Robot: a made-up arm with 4 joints. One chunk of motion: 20 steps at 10 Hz.
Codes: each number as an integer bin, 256 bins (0 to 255) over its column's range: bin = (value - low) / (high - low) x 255, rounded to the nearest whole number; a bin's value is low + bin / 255 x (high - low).
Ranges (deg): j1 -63..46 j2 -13..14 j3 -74..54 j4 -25..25
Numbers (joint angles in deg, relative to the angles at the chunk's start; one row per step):
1: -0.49 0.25 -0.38 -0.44
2: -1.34 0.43 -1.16 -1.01
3: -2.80 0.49 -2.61 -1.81
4: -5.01 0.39 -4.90 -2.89
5: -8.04 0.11 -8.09 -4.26
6: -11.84 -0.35 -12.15 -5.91
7: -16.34 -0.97 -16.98 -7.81
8: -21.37 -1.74 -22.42 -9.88
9: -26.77 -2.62 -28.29 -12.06
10: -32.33 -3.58 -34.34 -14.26
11: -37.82 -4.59 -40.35 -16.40
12: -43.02 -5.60 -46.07 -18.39
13: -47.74 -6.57 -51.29 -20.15
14: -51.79 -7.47 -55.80 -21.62
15: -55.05 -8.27 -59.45 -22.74
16: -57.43 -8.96 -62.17 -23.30
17: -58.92 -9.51 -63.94 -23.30
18: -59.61 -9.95 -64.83 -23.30
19: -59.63 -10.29 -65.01 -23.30
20: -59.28 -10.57 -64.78 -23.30
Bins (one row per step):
1: 146 125 147 125
2: 144 127 145 122
3: 141 127 142 118
4: 136 126 138 113
5: 129 124 131 106
6: 120 119 123 97
7: 109 114 114 88
8: 97 106 103 77
9: 85 98 91 66
10: 72 89 79 55
11: 59 79 67 44
12: 47 70 56 34
13: 36 61 45 25
14: 26 52 36 17
15: 19 45 29 12
16: 13 38 24 9
17: 10 33 20 9
18: 8 29 18 9
19: 8 26 18 9
20: 9 23 18 9

